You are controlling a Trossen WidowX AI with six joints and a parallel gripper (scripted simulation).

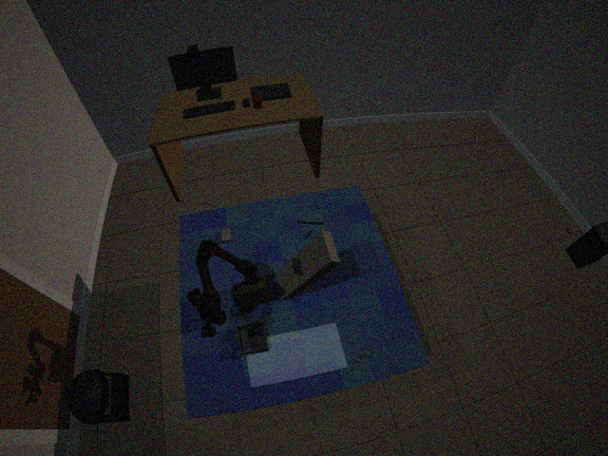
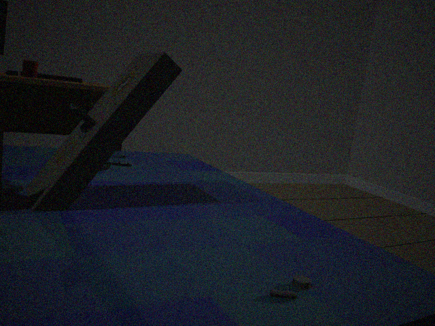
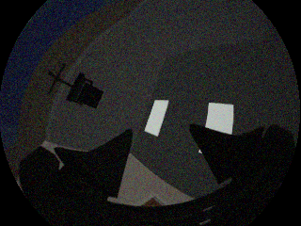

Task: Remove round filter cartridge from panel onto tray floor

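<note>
The filter cartridge is 530 mm ahead of my gripper tip, 260 mm to the left of it and 110 mm below it. The rest, counted from my gripper tip: pale block (90 mm ahead, 710 mm to the left, 380 mm below).
</note>
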